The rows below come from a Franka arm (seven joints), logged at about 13 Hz.
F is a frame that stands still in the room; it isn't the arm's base.
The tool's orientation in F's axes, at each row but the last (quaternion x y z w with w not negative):
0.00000, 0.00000, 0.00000, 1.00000
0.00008, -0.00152, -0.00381, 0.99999
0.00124, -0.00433, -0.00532, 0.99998
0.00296, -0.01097, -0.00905, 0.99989
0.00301, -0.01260, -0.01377, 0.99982
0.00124, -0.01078, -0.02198, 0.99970
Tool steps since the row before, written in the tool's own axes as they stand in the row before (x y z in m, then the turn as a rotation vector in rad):
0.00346, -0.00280, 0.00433, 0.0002, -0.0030, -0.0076
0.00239, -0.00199, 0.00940, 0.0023, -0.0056, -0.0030
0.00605, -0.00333, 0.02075, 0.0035, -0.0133, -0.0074
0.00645, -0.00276, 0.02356, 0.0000, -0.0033, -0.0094
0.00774, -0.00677, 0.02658, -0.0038, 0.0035, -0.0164
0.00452, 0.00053, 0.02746, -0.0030, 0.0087, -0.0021
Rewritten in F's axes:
0.00346, -0.00280, 0.00433, 0.0002, -0.0030, -0.0076
0.00235, -0.00201, 0.00941, 0.0023, -0.0056, -0.0030
0.00583, -0.00344, 0.02079, 0.0034, -0.0133, -0.0074
0.00588, -0.00301, 0.02368, 0.0001, -0.0032, -0.0094
0.00688, -0.00713, 0.02672, -0.0033, 0.0037, -0.0165
0.00394, 0.00028, 0.02755, -0.0026, 0.0088, -0.0021

